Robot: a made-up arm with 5 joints. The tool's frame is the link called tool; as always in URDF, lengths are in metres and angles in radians. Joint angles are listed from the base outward. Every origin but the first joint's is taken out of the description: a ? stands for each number. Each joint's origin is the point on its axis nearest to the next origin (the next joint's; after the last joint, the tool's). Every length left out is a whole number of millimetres.
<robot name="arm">
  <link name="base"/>
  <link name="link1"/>
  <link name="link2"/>
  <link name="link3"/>
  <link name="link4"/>
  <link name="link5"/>
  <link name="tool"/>
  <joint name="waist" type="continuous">
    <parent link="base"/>
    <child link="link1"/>
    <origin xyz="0 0 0.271"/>
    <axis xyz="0 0 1"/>
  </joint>
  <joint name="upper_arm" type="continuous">
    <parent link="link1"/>
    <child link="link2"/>
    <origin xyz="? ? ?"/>
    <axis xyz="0 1 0"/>
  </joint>
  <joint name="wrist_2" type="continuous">
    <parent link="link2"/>
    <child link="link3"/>
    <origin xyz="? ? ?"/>
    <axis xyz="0 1 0"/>
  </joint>
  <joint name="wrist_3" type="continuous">
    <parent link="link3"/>
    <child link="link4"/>
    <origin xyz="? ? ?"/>
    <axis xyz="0 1 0"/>
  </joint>
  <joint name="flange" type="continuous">
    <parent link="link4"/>
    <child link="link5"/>
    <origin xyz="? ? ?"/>
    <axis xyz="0 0 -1"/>
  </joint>
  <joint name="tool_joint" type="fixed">
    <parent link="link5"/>
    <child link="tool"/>
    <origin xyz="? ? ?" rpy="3.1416 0 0"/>
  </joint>
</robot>
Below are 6 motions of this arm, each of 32 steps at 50 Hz.
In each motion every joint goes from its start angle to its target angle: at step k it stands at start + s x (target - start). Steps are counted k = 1, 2, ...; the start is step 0. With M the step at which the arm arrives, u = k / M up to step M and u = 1 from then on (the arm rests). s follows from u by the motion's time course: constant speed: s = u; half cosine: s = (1 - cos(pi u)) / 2; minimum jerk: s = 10 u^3 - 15 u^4 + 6 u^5.
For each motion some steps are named. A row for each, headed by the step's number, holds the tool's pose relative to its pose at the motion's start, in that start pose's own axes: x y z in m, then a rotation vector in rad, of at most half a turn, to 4 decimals.
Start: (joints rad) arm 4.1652 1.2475 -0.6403 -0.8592 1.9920
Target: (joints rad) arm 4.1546 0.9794 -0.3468 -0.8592 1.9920
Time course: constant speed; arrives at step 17
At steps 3, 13, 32:
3: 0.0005 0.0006 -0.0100 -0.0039 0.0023 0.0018
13: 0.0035 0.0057 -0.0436 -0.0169 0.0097 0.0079
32: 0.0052 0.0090 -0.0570 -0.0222 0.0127 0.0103

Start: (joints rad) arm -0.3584 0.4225 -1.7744 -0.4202 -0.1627
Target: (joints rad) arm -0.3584 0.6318 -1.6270 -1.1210 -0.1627
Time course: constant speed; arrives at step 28
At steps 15, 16, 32:
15: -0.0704 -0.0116 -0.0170 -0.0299 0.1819 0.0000
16: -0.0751 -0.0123 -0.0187 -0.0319 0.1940 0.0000
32: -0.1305 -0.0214 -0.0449 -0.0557 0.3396 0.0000

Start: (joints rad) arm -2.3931 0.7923 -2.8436 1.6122 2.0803
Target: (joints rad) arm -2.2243 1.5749 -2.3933 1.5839 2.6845
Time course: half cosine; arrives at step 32
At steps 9, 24, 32:
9: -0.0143 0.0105 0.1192 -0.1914 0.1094 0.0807
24: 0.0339 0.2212 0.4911 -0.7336 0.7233 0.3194
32: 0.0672 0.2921 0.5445 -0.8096 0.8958 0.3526

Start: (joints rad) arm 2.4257 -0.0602 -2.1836 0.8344 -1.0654
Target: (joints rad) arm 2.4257 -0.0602 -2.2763 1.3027 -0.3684
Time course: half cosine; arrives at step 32
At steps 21, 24, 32:
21: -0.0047 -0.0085 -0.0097 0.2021 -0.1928 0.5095
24: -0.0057 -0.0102 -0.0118 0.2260 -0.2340 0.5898
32: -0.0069 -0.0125 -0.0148 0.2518 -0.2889 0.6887

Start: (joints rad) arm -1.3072 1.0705 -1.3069 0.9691 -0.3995
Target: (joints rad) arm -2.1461 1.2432 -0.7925 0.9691 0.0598
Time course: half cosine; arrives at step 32
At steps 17, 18, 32:
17: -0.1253 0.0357 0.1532 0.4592 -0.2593 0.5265
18: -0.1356 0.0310 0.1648 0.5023 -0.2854 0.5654
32: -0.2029 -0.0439 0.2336 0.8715 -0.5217 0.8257

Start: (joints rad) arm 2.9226 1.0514 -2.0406 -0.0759 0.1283
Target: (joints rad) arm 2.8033 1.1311 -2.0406 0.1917 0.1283
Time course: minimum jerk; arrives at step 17
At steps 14, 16, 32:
14: -0.0565 0.0773 0.0245 -0.1317 -0.3183 0.0715
16: -0.0590 0.0804 0.0251 -0.1367 -0.3315 0.0752
32: -0.0591 0.0805 0.0251 -0.1369 -0.3321 0.0753

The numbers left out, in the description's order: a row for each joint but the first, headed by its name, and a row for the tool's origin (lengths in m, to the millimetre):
upper_arm: 0 0 0
wrist_2: 0.036 0 0.194
wrist_3: 0.08 0 -0.355
flange: 0.055 0 -0.07
tool: 0 0 0

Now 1 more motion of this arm.
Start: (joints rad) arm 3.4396 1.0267 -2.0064 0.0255 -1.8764
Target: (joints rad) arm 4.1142 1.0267 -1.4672 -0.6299 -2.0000
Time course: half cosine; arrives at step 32
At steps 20, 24, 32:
20: 0.2809 -0.0819 -0.0436 -0.2081 0.3414 -0.3386
24: 0.3316 -0.1131 -0.0712 -0.2616 0.4226 -0.4127
32: 0.3704 -0.1441 -0.0999 -0.3113 0.4962 -0.4777

